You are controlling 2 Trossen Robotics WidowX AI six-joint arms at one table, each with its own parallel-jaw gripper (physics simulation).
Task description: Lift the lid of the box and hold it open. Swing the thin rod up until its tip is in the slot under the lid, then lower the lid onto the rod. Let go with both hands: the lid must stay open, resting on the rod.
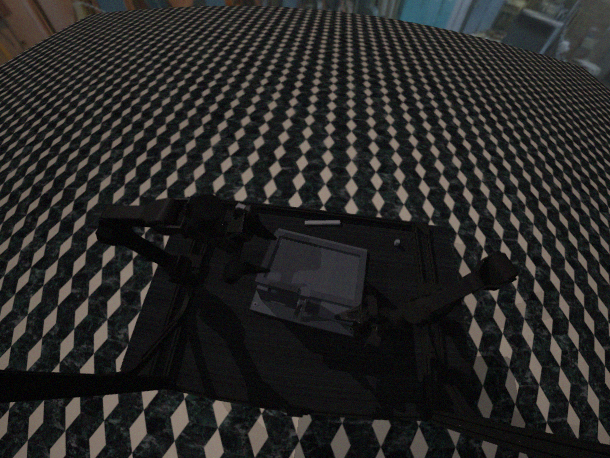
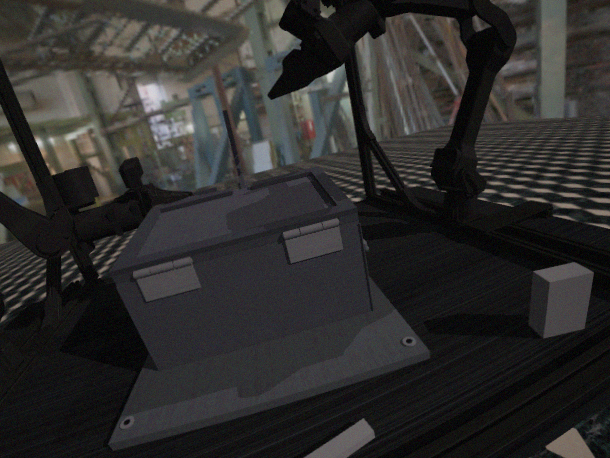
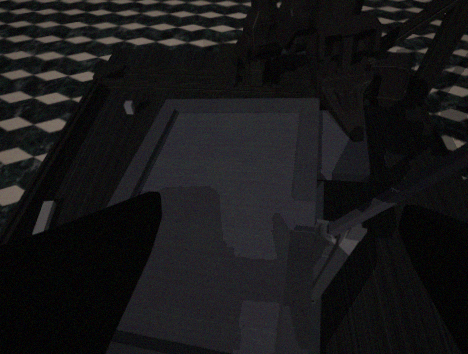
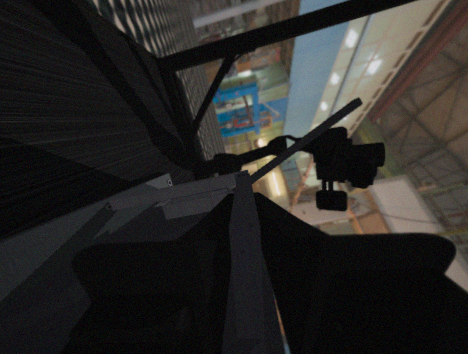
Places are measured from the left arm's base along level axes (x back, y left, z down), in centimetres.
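Pixels of known places: left gripper, fingertip midpoint: (image 1: 273, 254) (image 2: 274, 93) (image 3: 279, 210) (image 4: 328, 189); right gripper, fingertip midpoint: (image 1: 334, 318) (image 2: 193, 197) (image 3: 357, 145) (image 4: 243, 199); left arm's base at its link origin: (image 1: 186, 278) (image 2: 461, 216) (image 4: 202, 168); right arm's base at its link origin: (image 2: 0, 373) (image 3: 256, 79).
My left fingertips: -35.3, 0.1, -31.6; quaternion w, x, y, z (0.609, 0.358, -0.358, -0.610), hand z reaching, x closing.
Ahead of a thing's pixels: the offset from my left fingertips to its middle, as dx, dy, dz. "*": to the spot under its first point. Level surfaces: height alone.
A dark grey box {-11.2, +7.3, +23.5} (image 2: 249, 291) stands on its base plate {* -11.9, +21.2, +32.3} (image 2: 280, 373) in the middle of a dark mat. Its lid {-10.8, +4.4, +16.2} (image 1: 317, 268) (image 2: 235, 214) (image 3: 232, 158) is hinged at the back and tilted up a little at the front. My right gripper (image 1: 359, 313) (image 2: 140, 200) is at the front edge and is shut on the lid's front lip {* -21.5, -11.9, +14.0} (image 4: 239, 211). The thin dark rod {-7.8, -10.4, +8.1} (image 2: 231, 145) (image 4: 303, 142) stands nearly upright beside the lid's front edge. My left gripper (image 2: 290, 77) (image 1: 255, 261) is open and empty, hanging above the lid.
A small white strip {-13.0, +32.6, +33.0} (image 1: 321, 222) (image 2: 344, 441) lies on the dark mat {dz +33.5} (image 1: 258, 363) behind the box. Two flat hinges (image 2: 312, 243) (image 2: 167, 279) sit on the box's back wall. The left arm's struts {* +31.6, -34.0, +12.8} (image 2: 362, 136) stand beside the box. Checked table top (image 1: 303, 114) surrounds the mat.
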